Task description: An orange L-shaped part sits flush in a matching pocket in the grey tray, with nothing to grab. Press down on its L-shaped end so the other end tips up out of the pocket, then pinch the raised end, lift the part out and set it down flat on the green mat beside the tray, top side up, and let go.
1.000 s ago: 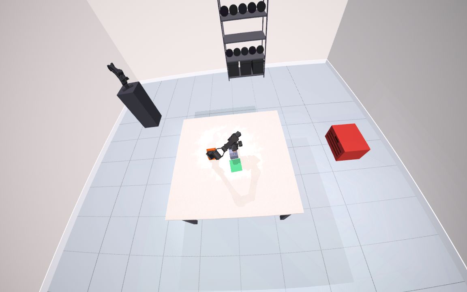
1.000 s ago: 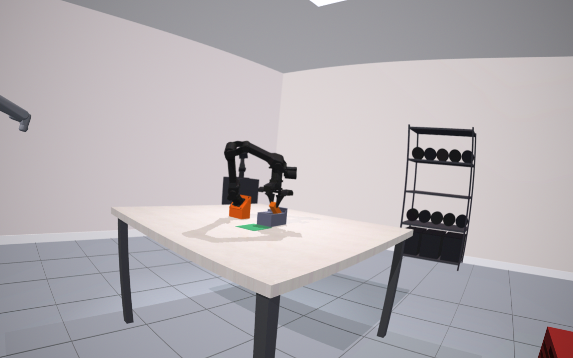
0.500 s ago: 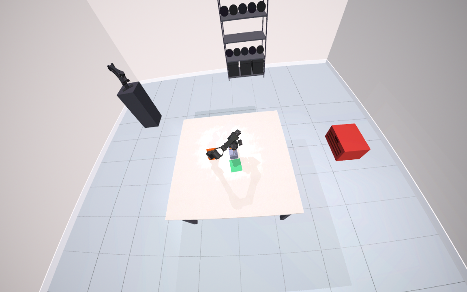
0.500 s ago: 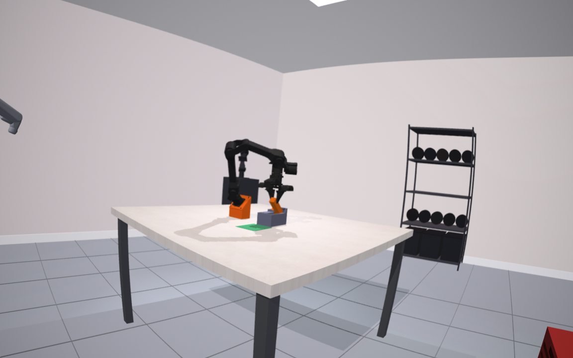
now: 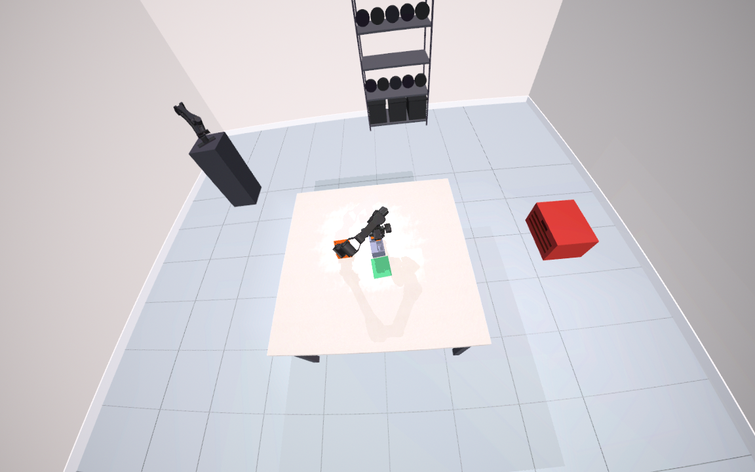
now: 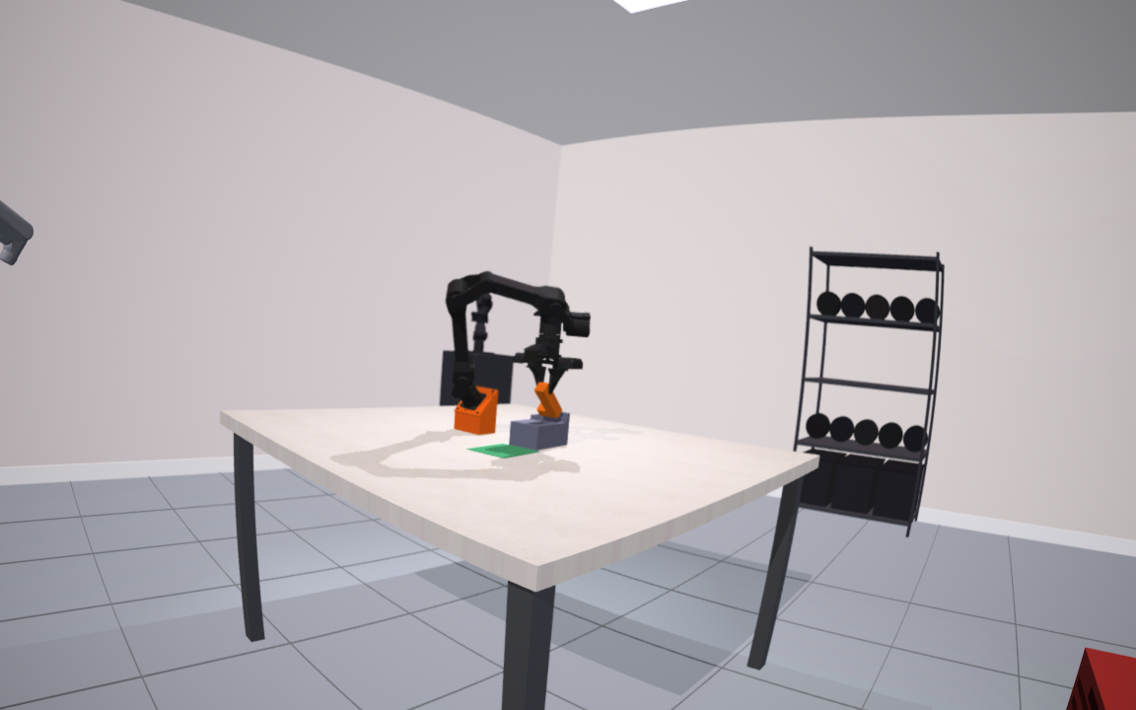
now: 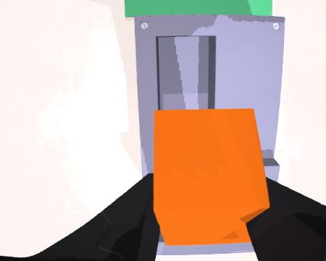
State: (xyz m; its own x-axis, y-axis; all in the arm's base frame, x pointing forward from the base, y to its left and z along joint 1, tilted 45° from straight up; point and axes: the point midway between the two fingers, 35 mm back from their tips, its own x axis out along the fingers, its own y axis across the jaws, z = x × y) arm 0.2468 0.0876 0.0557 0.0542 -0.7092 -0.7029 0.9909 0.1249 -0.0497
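Right now the green mat is 16 cm below my gripper tip and 15 cm to the right of it. From my gripper tip the other things lie so: orange L-shaped part: 3 cm to the left, 3 cm below, 2 cm behind.
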